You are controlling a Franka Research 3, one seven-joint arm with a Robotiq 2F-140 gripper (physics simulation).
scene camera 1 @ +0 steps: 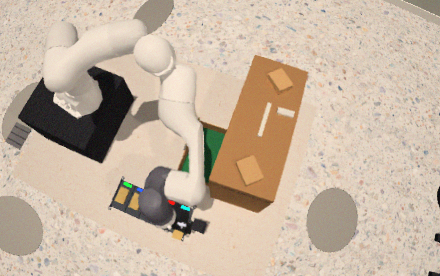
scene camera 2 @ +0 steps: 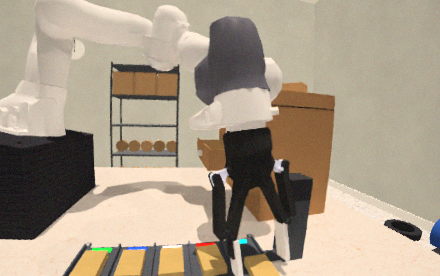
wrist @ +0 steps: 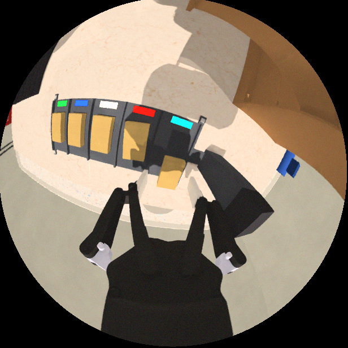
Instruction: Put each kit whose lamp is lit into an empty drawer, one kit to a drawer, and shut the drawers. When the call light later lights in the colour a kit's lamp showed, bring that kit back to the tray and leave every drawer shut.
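Note:
The tray [wrist: 162,125] [scene camera 2: 154,257] has green, blue, white, red and cyan patches. Tan kits lie in the green [wrist: 58,127], blue [wrist: 76,130], white [wrist: 102,134] and red [wrist: 135,141] bays. The cyan bay's kit [wrist: 171,172] [scene camera 2: 261,265] [scene camera 1: 178,234] lies askew, partly past the tray's near edge. My gripper [wrist: 167,179] [scene camera 2: 259,252] is partly open, a finger on each side of this kit in the wrist view, holding nothing. Contact is unclear. The wooden cabinet [scene camera 1: 240,130] [scene camera 2: 305,150] has one drawer [scene camera 1: 215,142] [scene camera 2: 212,155] pulled out, green inside; the arm hides part of it.
A dark post [wrist: 225,185] [scene camera 2: 300,215] [scene camera 1: 199,226] with a black cap, showing no colour, stands close beside the tray's cyan end and my right finger. Tan blocks [scene camera 1: 280,80] [scene camera 1: 249,170] and white bars [scene camera 1: 265,120] [scene camera 1: 286,112] lie on the cabinet.

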